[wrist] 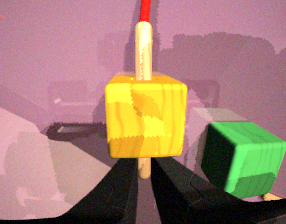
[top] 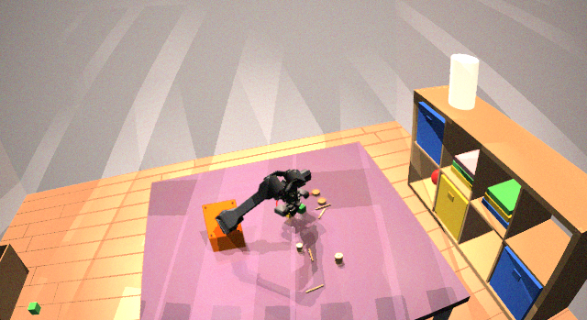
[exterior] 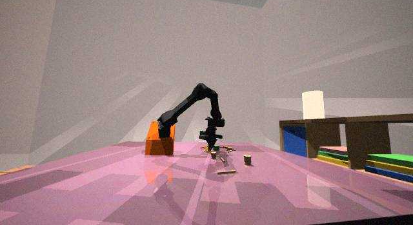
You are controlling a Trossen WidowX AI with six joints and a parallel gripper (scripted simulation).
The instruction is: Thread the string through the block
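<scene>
My gripper tip is 1 cm past the yellow wooden block and 2 cm to the right of it. Also, from my gripper tip: green cube (5 cm ahead, 3 cm to the left, 1 cm above); then thin wooden stick (2 cm behind, 4 cm to the left); then round wooden button (16 cm ahead, 13 cm to the left).
</scene>
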